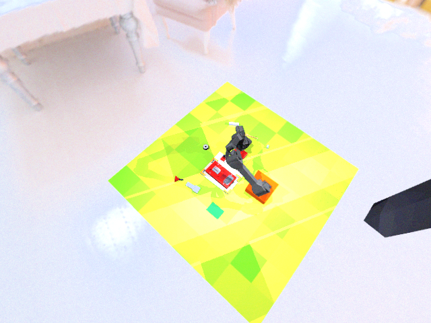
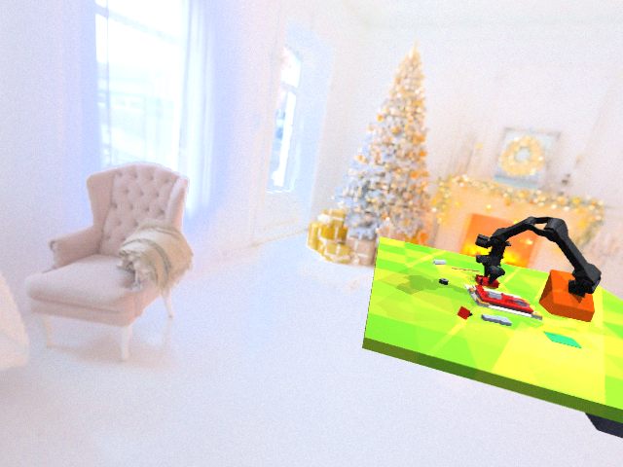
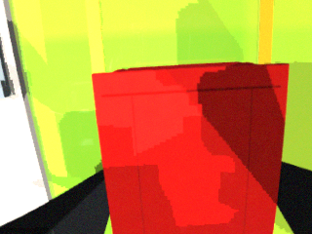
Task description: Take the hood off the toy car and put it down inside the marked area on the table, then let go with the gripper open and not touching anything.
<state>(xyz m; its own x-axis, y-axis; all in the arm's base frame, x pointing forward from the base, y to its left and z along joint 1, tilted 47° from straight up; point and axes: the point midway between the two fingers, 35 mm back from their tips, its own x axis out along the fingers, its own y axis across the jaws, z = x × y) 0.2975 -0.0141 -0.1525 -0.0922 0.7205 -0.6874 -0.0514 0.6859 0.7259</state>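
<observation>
My gripper tip is now right at the red hood. From my gripper tip the other things lie so: thin rod (7 cm ahead, 17 cm to the right, 1 cm below).
</observation>
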